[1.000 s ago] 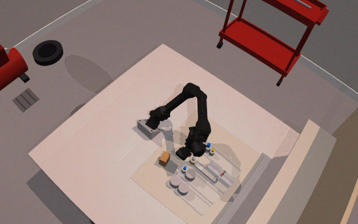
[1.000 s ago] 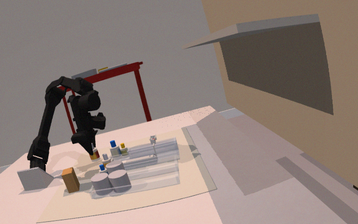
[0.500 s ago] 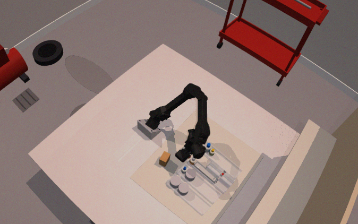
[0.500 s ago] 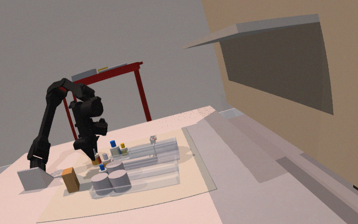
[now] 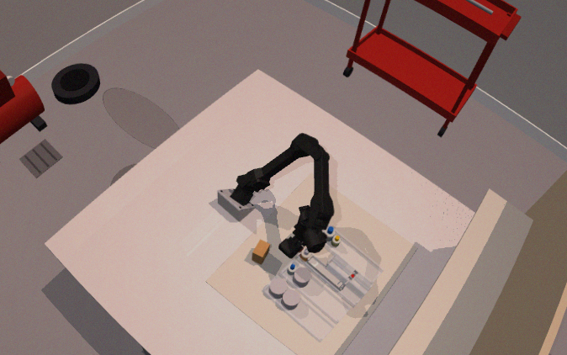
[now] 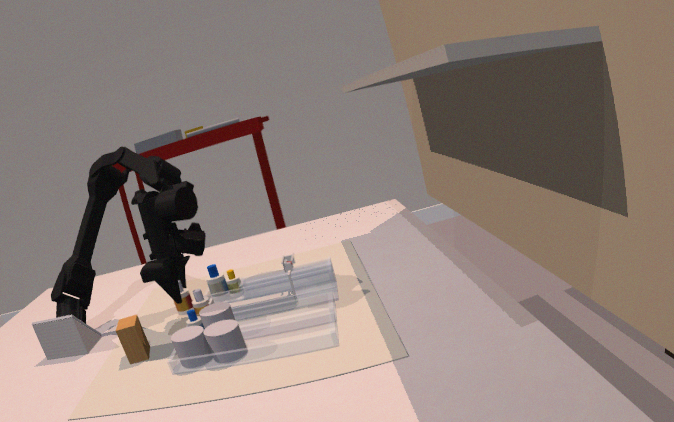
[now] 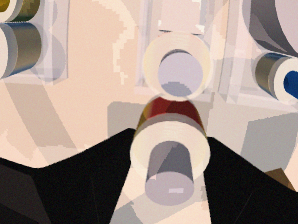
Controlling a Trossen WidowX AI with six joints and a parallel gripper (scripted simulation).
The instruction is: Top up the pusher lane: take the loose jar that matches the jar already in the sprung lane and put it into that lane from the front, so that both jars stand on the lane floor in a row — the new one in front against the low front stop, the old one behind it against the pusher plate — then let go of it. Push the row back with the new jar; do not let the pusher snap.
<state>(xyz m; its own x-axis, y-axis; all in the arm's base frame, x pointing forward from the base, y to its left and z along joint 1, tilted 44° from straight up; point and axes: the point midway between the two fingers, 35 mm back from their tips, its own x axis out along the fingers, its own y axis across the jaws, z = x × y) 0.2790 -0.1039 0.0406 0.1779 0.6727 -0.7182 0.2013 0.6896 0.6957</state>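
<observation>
My gripper tip is now 110 mm past the orange box, 90 mm to the left of it and 20 mm above it. Round my gripper tip: clear sprung lane: 180 mm ahead, 40 mm below, 10 mm to the right; then red mark: 220 mm ahead, 10 mm to the right, 10 mm above; then pusher plate: 150 mm ahead, 10 mm below.
</observation>
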